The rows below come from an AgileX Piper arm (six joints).
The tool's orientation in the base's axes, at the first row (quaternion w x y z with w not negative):
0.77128 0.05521 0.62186 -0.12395
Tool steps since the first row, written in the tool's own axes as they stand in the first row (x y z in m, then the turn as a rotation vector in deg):
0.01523 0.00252 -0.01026 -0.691 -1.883 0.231
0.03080 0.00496 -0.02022 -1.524 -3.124 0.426
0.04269 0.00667 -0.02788 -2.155 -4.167 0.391
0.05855 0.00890 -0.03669 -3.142 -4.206 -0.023
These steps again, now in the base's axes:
-0.00606 0.00302 -0.01725 -0.406 -1.784 0.853
-0.01180 0.00584 -0.03477 -0.707 -2.924 1.792
-0.01627 0.00787 -0.04814 -1.135 -3.843 2.470
-0.02091 0.01018 -0.06567 -1.730 -3.661 3.342

